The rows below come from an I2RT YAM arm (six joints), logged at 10 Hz.
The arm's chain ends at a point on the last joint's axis. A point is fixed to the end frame.
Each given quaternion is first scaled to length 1.
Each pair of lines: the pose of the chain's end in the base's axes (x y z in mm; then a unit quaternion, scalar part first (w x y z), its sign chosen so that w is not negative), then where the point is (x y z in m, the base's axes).
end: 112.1 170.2 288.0 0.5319 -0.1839 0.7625 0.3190
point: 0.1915 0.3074 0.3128
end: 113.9 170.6 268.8 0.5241 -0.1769 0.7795 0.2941
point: 0.1991 0.3056 0.2854
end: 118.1 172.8 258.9 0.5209 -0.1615 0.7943 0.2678
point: 0.2108 0.3034 0.2691
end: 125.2 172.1 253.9 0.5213 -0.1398 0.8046 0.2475
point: 0.2256 0.2971 0.2608
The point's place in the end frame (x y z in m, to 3 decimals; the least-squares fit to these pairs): -0.044 0.058 0.143
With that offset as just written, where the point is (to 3 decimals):
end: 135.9 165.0 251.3 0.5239 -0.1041 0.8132 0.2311
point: 0.246 0.282 0.257
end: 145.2 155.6 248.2 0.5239 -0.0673 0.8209 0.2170
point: 0.264 0.264 0.253
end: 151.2 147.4 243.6 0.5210 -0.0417 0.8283 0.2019
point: 0.276 0.248 0.245
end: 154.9 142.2 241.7 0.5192 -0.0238 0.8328 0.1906
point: 0.284 0.238 0.242
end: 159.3 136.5 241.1 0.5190 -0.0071 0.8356 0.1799
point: 0.292 0.227 0.240
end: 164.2 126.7 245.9 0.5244 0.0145 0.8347 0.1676
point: 0.301 0.210 0.245
